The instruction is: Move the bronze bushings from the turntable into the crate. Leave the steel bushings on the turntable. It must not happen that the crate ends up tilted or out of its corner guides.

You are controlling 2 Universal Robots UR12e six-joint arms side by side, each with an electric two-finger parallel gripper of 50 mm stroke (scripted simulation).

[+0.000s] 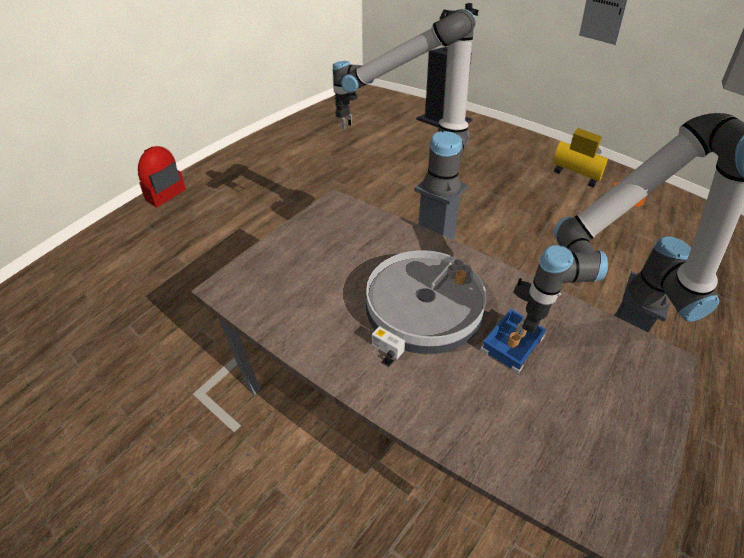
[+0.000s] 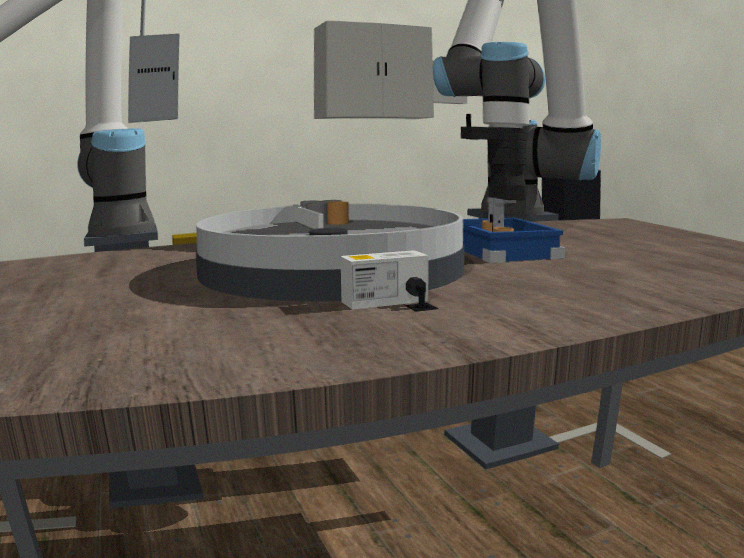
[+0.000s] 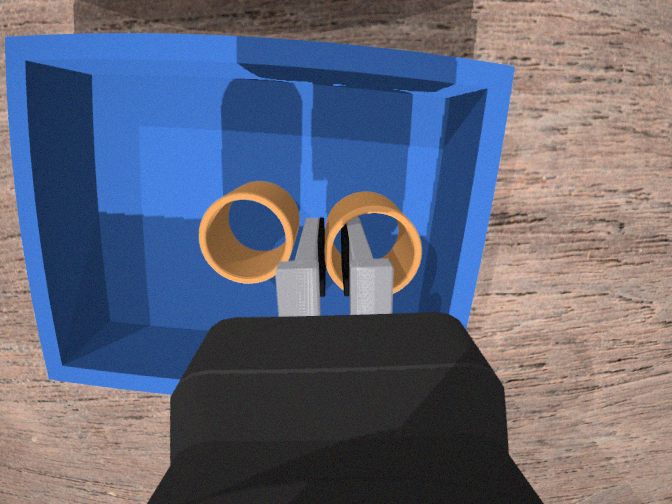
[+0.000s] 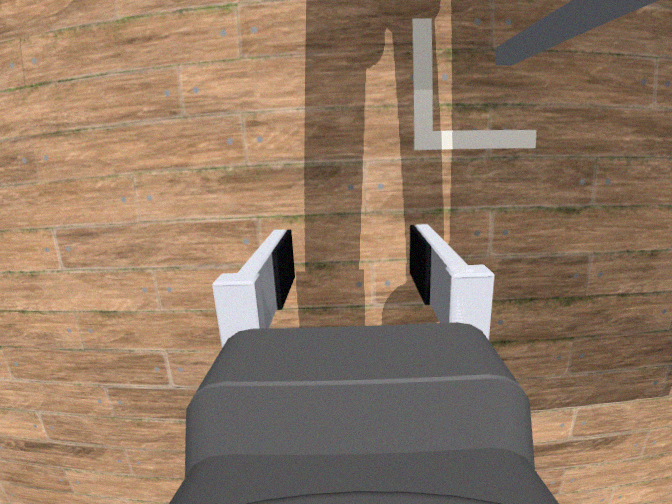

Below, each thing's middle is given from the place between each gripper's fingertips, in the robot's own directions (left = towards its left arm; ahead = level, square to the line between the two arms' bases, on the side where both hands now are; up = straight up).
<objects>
Right now my left hand is 40 mm short of the blue crate point(image 2: 524, 243) and 20 mm above it. From my left hand the other things lie so: turntable point(image 1: 401, 294): 340 mm to the right, 100 mm ahead, 10 mm above.
I see my right gripper 630 mm short of the turntable, 1030 mm to the right of it and 130 mm above it. Round my right hand: blue crate (570 mm ahead, 1370 mm to the left, 150 mm below).
</objects>
